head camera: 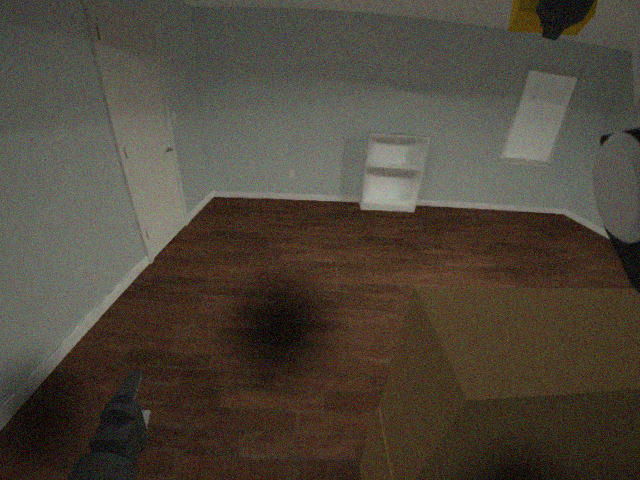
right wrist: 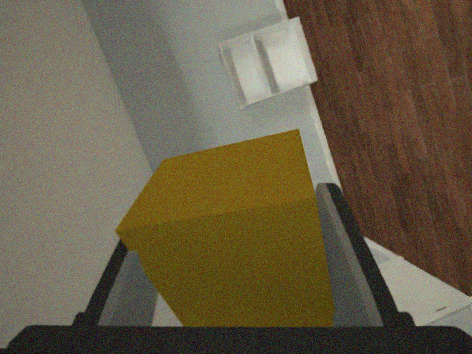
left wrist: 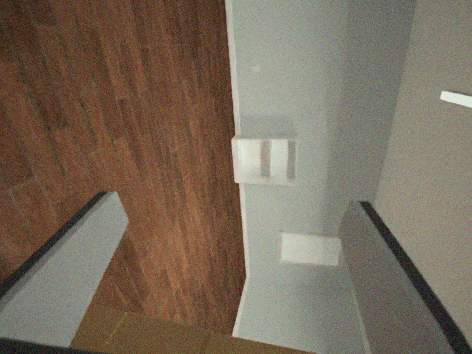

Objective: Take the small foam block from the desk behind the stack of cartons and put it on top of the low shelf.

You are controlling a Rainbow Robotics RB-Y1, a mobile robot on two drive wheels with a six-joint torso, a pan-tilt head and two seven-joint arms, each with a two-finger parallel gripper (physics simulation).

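Places are measured from the robot's base along level axes (x ahead, y left, z up), in centimetres.
Pixels of known places: left gripper, fingertip midpoint: [head camera: 141, 392] [left wrist: 229, 211]; right gripper, fingertip midpoint: [head camera: 562, 10] [right wrist: 240, 199].
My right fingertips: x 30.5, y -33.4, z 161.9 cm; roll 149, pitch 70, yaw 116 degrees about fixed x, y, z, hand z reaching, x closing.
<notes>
Behind a point stands the place of what it marks.
The yellow foam block [head camera: 523, 18] @[x 29.3, y -27.2, z 159.8 cm] [right wrist: 235, 240] @[x 26.3, y -33.3, z 162.7 cm] is held between the fingers of my right gripper [head camera: 553, 35] [right wrist: 240, 199] @[x 30.5, y -33.4, z 161.9 cm], high at the upper right of the head view. My left gripper [head camera: 135, 379] [left wrist: 229, 211] @[x 14.5, y 31.7, z 97.5 cm] is wide open with no object between its fingers. A low white shelf unit [head camera: 387, 207] @[x 351.6, y -104.6, z 5.3 cm] [left wrist: 237, 160] @[x 351.2, y -102.9, z 8.2 cm] [right wrist: 265, 65] @[x 378.1, y -109.4, z 50.9 cm] with two compartments stands upright against the far wall, well away from both grippers. Large brown cartons [head camera: 532, 341] @[x 20.7, y -44.7, z 108.0 cm] [left wrist: 165, 335] @[x 34.7, y -25.6, z 68.8 cm] are close in front at the lower right of the head view. The desk does not show.
A white door [head camera: 142, 139] @[x 228.7, y 156.9, z 109.1 cm] is in the wall at the left. A white panel [head camera: 540, 118] @[x 383.0, y -317.1, z 143.9 cm] [left wrist: 310, 249] @[x 383.0, y -312.7, z 143.7 cm] is on the far wall, to the right of the shelf unit. Dark wooden floor [head camera: 289, 242] @[x 246.2, y 27.0, z 0.0 cm] lies between the cartons and the far wall. Dark round shadows lie on the floor.
</notes>
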